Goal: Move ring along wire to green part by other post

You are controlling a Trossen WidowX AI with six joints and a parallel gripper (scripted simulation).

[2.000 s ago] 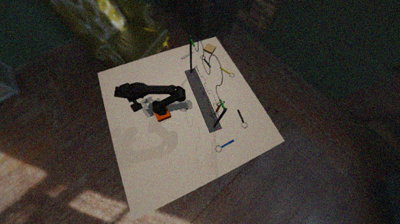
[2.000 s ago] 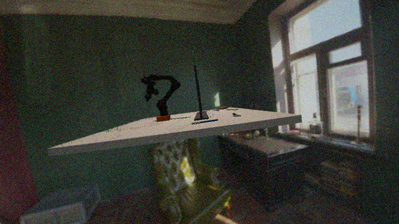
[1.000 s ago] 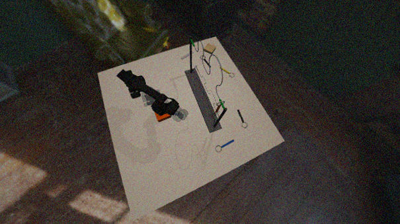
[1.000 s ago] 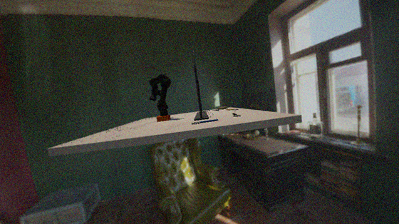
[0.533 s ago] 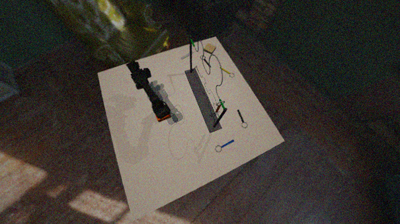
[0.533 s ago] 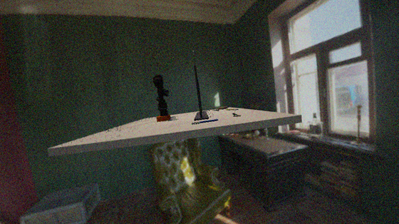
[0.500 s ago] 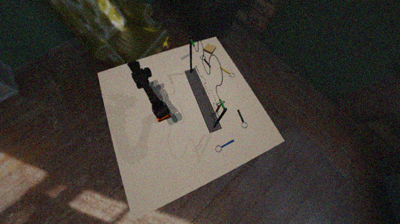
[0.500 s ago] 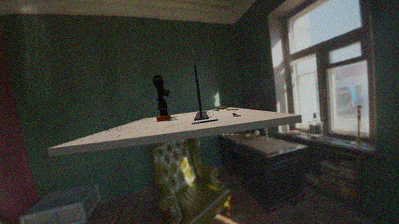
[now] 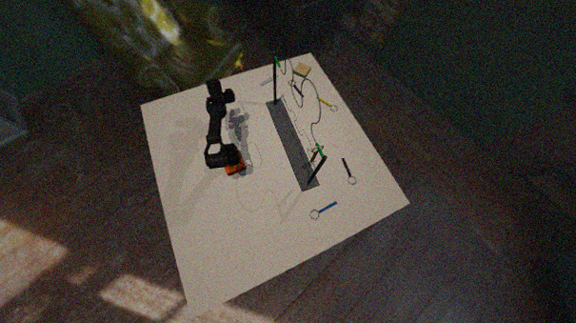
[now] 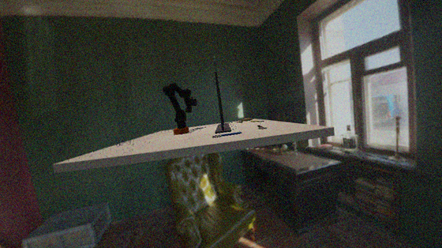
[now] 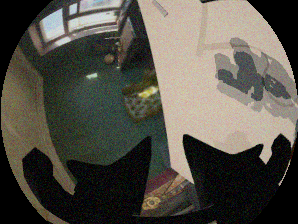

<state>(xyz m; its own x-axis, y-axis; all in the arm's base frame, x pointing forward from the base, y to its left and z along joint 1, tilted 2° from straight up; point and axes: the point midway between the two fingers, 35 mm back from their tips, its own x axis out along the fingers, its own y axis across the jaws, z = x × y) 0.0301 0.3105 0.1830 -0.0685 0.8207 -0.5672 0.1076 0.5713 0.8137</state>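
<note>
Now: gripper tip 340 mm short of the ring with orange handle, 550 mm to the left of it and 110 mm below it. Also, from my gripper tip: yellow-handled ring: 700 mm ahead, 140 mm to the right, 220 mm below; then blue-handled ring: 340 mm ahead, 770 mm to the right, 220 mm below; then tan block: 640 mm ahead, 200 mm to the left, 210 mm below.
</note>
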